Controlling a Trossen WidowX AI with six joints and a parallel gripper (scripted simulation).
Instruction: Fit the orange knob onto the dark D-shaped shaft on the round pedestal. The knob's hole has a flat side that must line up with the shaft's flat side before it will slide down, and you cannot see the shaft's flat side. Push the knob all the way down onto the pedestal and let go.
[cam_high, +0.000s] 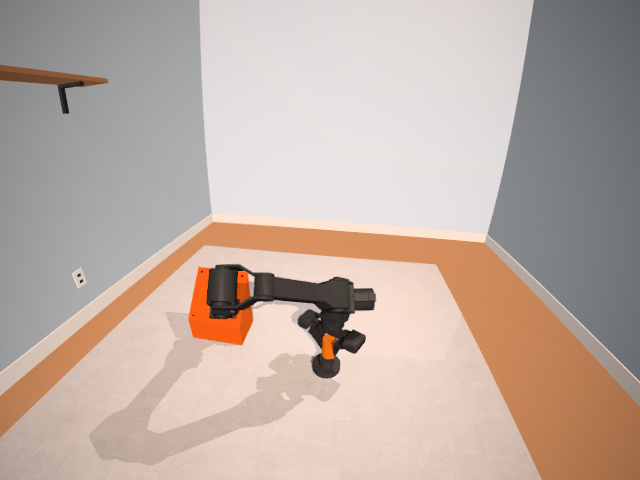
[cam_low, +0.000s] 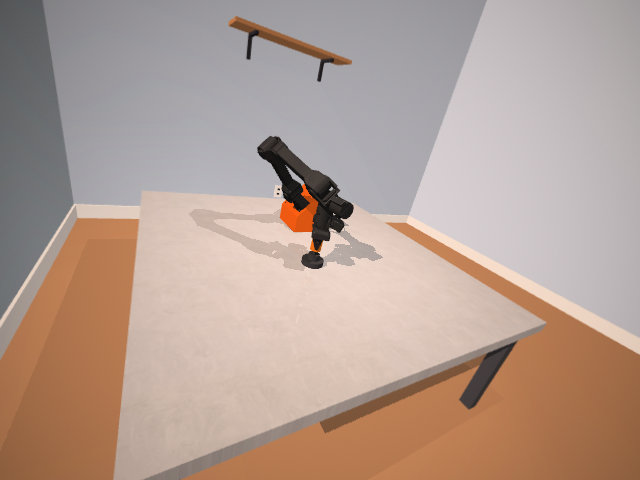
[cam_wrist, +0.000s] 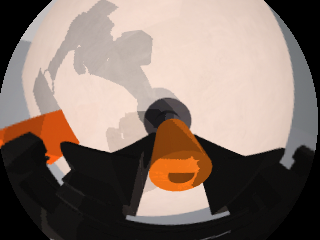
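My gripper tip is now 40 mm above the shaft. Also, from my gripper tip: orange knob (20 mm above).
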